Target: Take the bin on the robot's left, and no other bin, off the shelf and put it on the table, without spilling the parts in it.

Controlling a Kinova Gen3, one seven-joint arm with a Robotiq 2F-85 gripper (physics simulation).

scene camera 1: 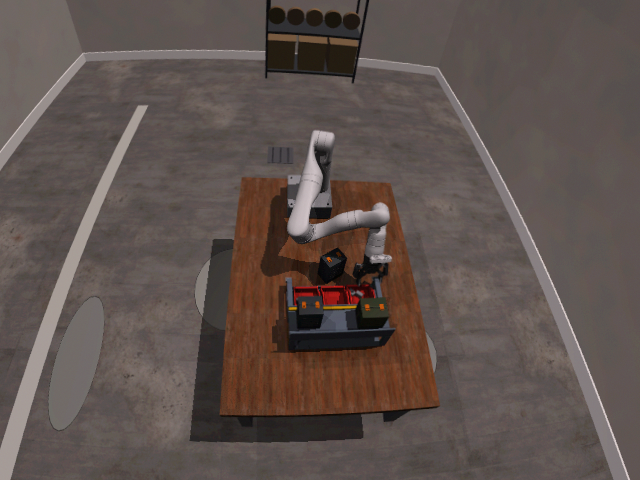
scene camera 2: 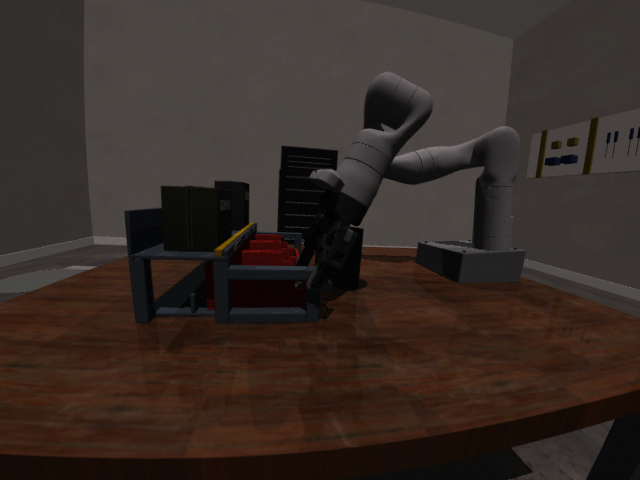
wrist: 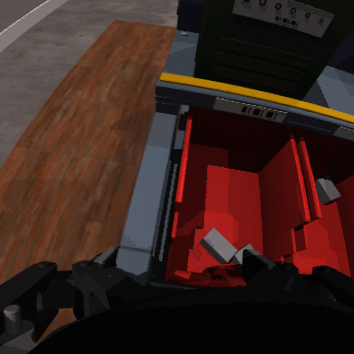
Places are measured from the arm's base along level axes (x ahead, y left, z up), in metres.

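Pixels of known places: gripper, fingertip midpoint: (scene camera 1: 368, 284) (wrist: 182, 262); arm's base, link origin: (scene camera 2: 489, 247).
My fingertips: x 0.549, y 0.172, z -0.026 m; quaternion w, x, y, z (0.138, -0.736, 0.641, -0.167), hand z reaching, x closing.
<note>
Ahead of a thing's pixels: the offset from my fingertips to its top centre. "*": to the spot under its first point. Level surfaces: height alone.
The robot's-left bin @(dx +0.073, dy -0.039, dz +0.021 m) (scene camera 1: 368, 294) (scene camera 2: 266, 294) (wrist: 232, 195) is red and sits upright in the lower front of the grey-blue shelf (scene camera 1: 341, 338) (scene camera 2: 268, 313) (wrist: 145, 200), at its end. Grey parts @(* dx +0.022, dy -0.034, dz -0.031 m) (wrist: 218, 245) lie in its front. My gripper (scene camera 1: 371, 279) (scene camera 2: 306, 282) (wrist: 182, 262) is open and empty at the bin's front. In the wrist view one fingertip is by the shelf's side rail and the other overlaps the bin's front near the parts. Contact cannot be told. The table @(dz -0.060 m) (scene camera 1: 320, 382) (scene camera 2: 361, 387) (wrist: 90, 125) carries the shelf.
Two more red bins @(dx +0.078, dy -0.148, dz +0.021 m) (scene camera 1: 334, 295) @(dx +0.080, dy -0.260, dz +0.021 m) (scene camera 1: 307, 294) sit beside it. A green box @(dx +0.176, dy -0.034, dz +0.139 m) (scene camera 1: 373, 315) (scene camera 2: 196, 219) (wrist: 265, 55) and a dark box @(dx +0.174, dy -0.265, dz +0.164 m) (scene camera 1: 310, 316) (scene camera 2: 238, 201) stand on the shelf's upper board. Another dark box @(dx -0.090, dy -0.148, dz +0.072 m) (scene camera 1: 331, 267) (scene camera 2: 354, 260) stands on the table near the gripper.
</note>
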